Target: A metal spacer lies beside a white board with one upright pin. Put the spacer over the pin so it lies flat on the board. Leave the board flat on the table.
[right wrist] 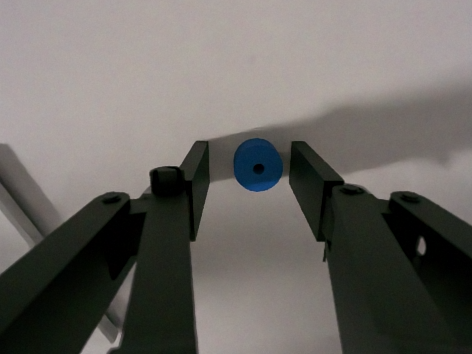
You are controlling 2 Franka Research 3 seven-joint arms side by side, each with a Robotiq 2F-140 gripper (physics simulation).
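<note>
The spacer [258,165] shows in the right wrist view as a blue round piece with a small dark hole in its middle, on the pale table. My right gripper [249,162] is open, with one fingertip to each side of the spacer. A narrow gap shows on both sides, smaller on the right, and nothing is gripped. Part of the white board [11,231] shows at the left edge, partly hidden behind the left finger linkage. Its upright pin does not show. My left gripper is not in view.
The pale table [240,60] lies around the spacer. A broad shadow runs from the spacer to the right edge of the view. The board's raised edge runs diagonally at the lower left, with a shadow beside it.
</note>
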